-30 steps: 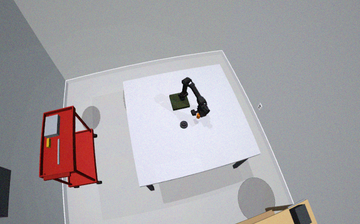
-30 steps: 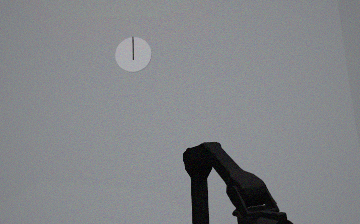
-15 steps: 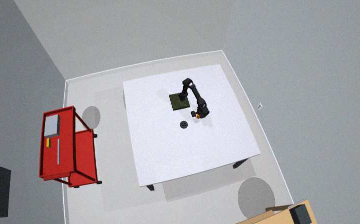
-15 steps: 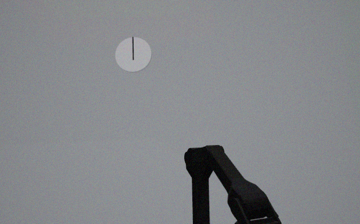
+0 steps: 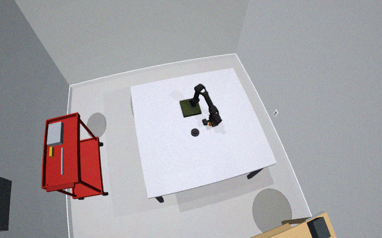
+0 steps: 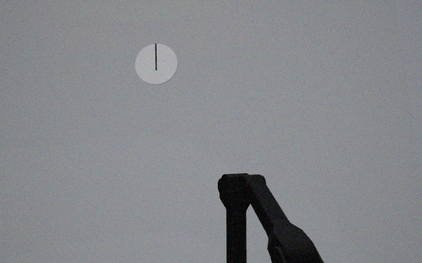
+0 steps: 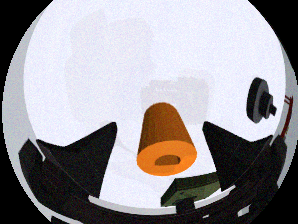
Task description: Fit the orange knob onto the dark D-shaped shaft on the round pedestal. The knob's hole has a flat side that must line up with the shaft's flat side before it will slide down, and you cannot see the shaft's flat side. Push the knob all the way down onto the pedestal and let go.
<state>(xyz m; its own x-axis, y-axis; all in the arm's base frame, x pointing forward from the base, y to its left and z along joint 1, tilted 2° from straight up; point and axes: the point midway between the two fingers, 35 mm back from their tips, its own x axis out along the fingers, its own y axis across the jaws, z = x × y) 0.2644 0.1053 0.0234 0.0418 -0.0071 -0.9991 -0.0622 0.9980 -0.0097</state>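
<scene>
Now: the orange knob 1 cm above my gripper tip. From my gripper tip the other things lie so: dark round pedestal 18 cm to the right, 5 cm ahead, 1 cm above.
</scene>
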